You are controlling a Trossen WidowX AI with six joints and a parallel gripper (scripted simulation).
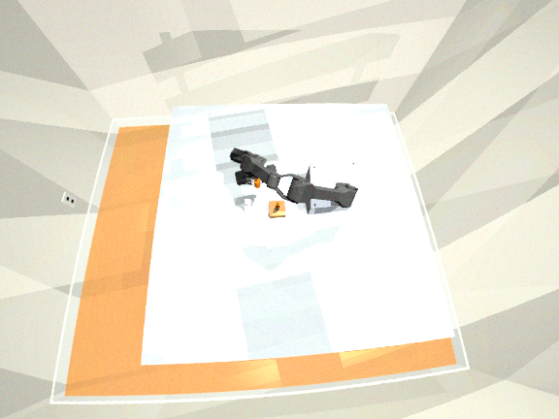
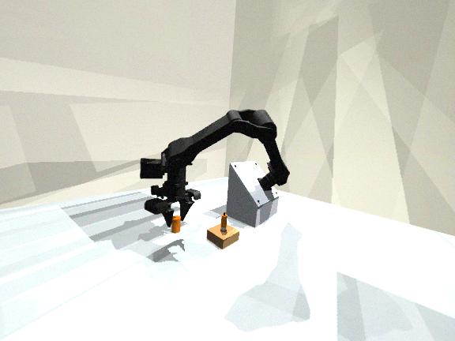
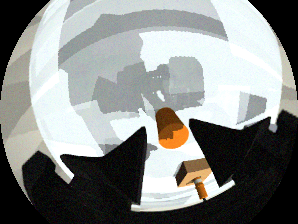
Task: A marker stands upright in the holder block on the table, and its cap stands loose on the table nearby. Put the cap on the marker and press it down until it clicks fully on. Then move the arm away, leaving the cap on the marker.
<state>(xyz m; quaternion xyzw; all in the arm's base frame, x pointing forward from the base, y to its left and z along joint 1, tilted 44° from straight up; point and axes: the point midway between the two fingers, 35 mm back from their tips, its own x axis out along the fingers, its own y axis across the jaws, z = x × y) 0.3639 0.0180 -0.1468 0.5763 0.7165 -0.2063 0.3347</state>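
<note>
My gripper tip is now right at the orange cap.
</note>
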